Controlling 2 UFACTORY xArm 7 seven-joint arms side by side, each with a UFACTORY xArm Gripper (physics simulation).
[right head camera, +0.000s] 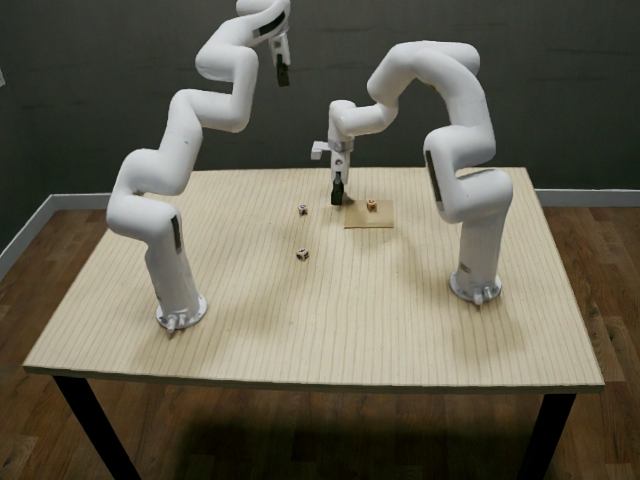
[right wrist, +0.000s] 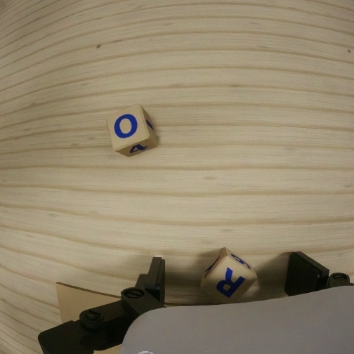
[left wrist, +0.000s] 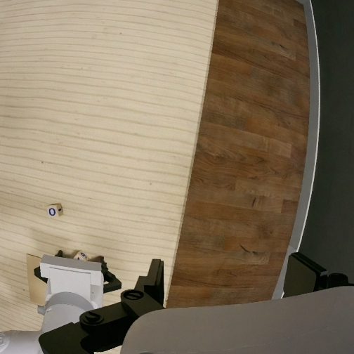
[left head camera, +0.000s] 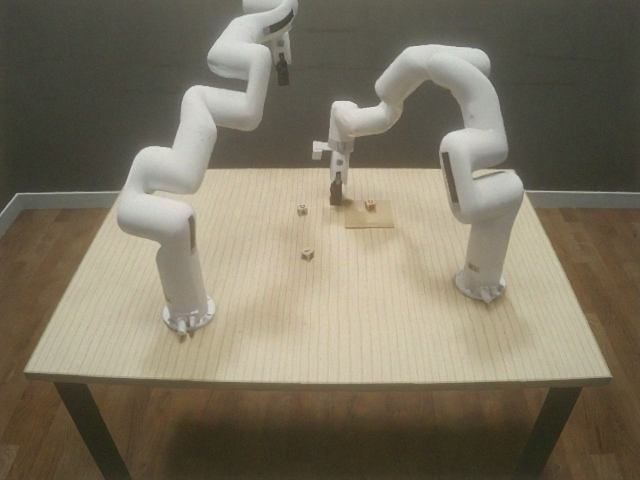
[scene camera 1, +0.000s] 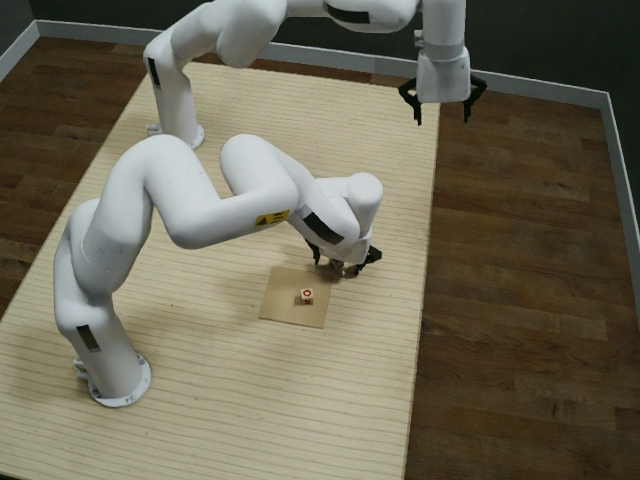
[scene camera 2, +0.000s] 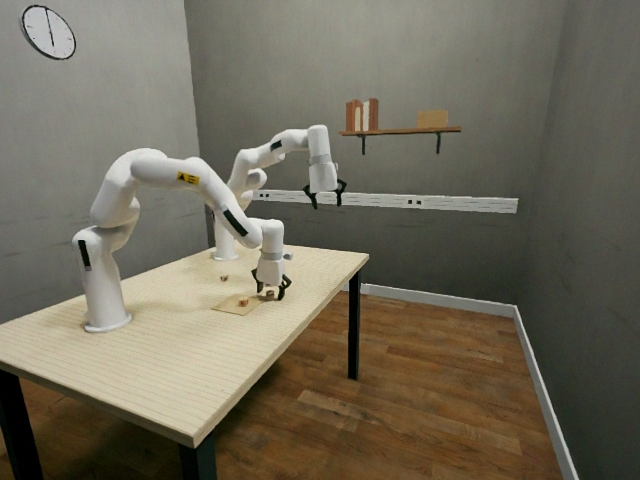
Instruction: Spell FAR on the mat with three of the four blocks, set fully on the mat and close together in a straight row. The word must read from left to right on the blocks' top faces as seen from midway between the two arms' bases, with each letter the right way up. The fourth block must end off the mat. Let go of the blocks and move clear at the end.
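The R block (right wrist: 230, 281) (scene camera 1: 336, 264) (left wrist: 81, 255) is tilted in the right wrist view, between the open fingers of my right gripper (left head camera: 336, 200) (right head camera: 337, 200) (scene camera 2: 270, 296), which is low beside the mat (left head camera: 356, 221) (right head camera: 356, 221) (scene camera 1: 275, 291). A red-lettered block (left head camera: 370, 204) (right head camera: 371, 205) (scene camera 1: 307, 296) (scene camera 2: 243, 302) sits on the mat, O on top. A blue-lettered block (left head camera: 302, 209) (right head camera: 302, 209) (left wrist: 54, 210) (right wrist: 128, 129) with O on top lies off the mat. Another block (left head camera: 307, 254) (right head camera: 302, 254) (scene camera 2: 223, 277) lies nearer the bases, letters unclear. My left gripper (left head camera: 283, 82) (scene camera 1: 442, 121) (scene camera 2: 327, 205) is open, high up.
The wooden table (left head camera: 330, 330) (right head camera: 330, 330) (scene camera 1: 232, 403) carries both arms. The right arm reaches over the mat's side of the table and hides part of it in scene camera 1. The left gripper hangs high beyond the table's far edge. A wall shelf (scene camera 2: 400, 132) is in the background.
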